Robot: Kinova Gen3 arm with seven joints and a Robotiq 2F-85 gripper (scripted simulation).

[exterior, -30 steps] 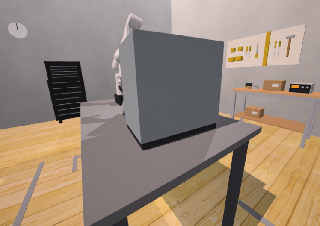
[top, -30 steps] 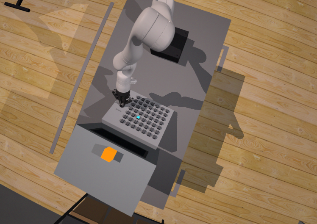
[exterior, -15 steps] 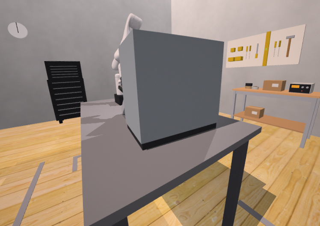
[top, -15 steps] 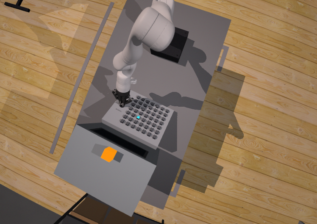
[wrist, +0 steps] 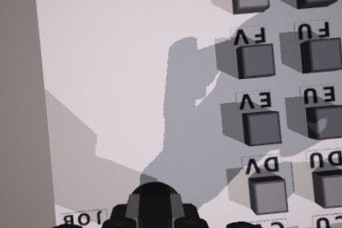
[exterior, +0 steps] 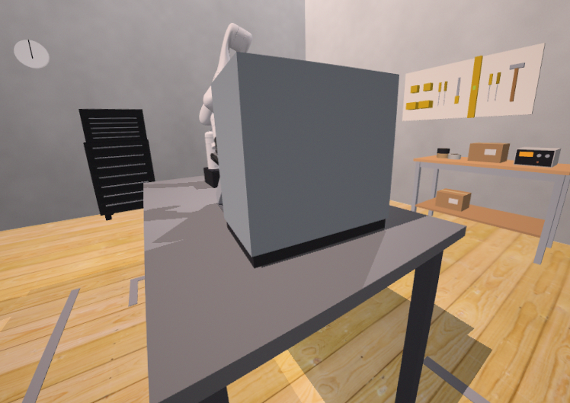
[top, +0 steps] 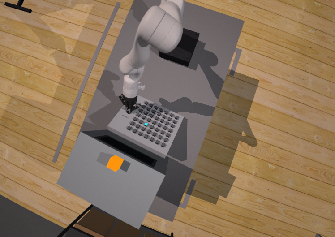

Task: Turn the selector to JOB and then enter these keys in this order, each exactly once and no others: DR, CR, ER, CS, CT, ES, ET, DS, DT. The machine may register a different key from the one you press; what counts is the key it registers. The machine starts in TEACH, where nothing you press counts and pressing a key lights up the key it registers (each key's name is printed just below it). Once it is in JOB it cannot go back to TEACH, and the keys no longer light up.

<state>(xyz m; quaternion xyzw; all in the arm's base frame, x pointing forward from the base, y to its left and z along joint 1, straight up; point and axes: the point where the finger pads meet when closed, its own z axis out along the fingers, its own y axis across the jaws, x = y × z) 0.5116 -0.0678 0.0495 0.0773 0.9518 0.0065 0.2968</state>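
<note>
Right now the black selector knob is 10 mm ahead of my hand and 10 mm below it. The rest, counted from my hand: grey keypad panel 40 mm ahead, 110 mm to the left, 60 mm below.
</note>
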